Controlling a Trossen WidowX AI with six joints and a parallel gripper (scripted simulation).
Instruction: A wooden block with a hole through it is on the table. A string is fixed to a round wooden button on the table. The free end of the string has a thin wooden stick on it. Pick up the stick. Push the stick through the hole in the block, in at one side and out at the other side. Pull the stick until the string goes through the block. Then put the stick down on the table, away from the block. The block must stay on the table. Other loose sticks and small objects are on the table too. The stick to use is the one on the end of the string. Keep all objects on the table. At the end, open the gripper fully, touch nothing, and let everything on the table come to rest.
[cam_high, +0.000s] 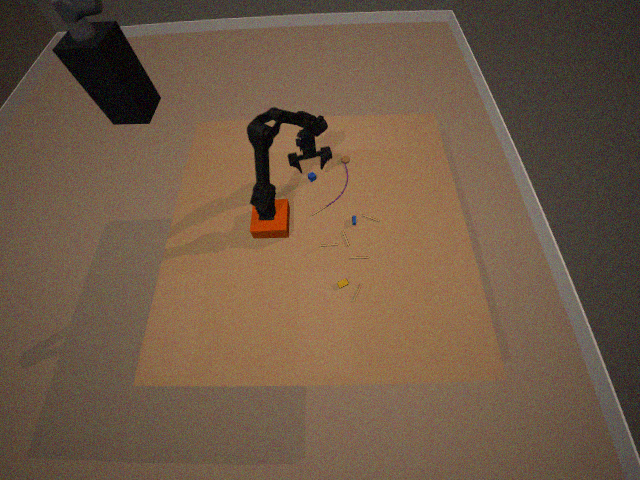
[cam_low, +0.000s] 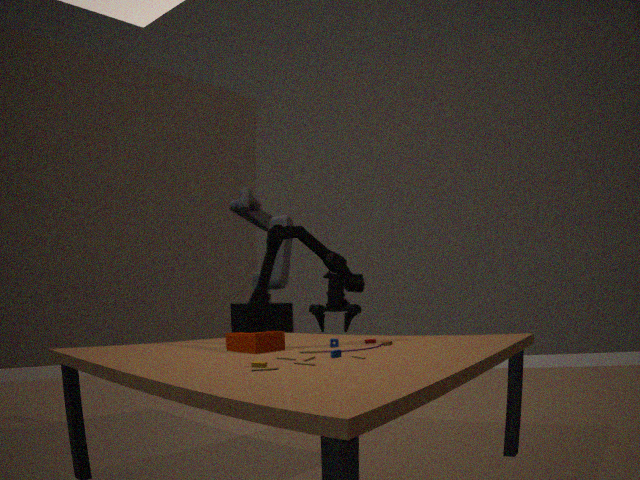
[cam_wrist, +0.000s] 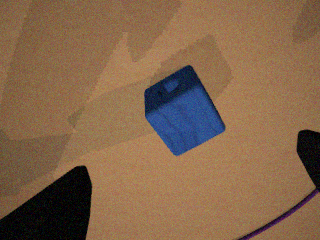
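Now: gripper tip 50 mm short of the thin wooden stick, 170 mm to the left of it and 50 mm above it. Round my gripper tip: yellow piece 150 mm ahead, 510 mm to the right, 50 mm below; round wooden button 160 mm ahead, 110 mm to the left, 50 mm below; red piece 60 mm ahead, 150 mm to the left, 50 mm below.
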